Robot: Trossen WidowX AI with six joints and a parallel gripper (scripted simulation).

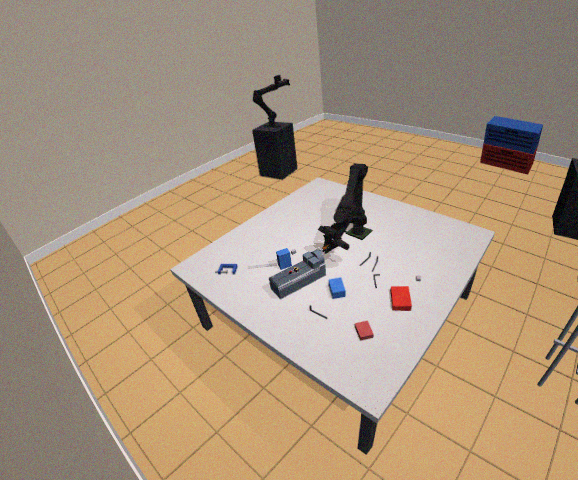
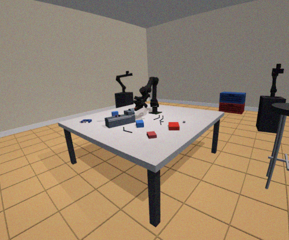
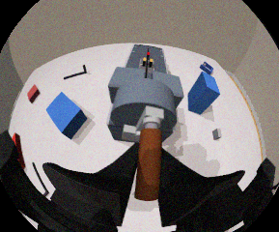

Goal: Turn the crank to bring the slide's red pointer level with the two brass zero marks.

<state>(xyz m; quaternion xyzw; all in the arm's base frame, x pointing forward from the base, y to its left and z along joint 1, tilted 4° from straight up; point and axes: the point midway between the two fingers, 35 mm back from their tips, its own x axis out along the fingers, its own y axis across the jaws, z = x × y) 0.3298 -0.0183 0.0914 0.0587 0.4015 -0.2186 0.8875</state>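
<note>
Right now the brown crank handle is 20 mm behind my gripper tip, 10 mm to the left of it and 20 mm above it. Also, from my gripper tip: red pointer 180 mm ahead, 80 mm to the right, 10 mm below.
</note>
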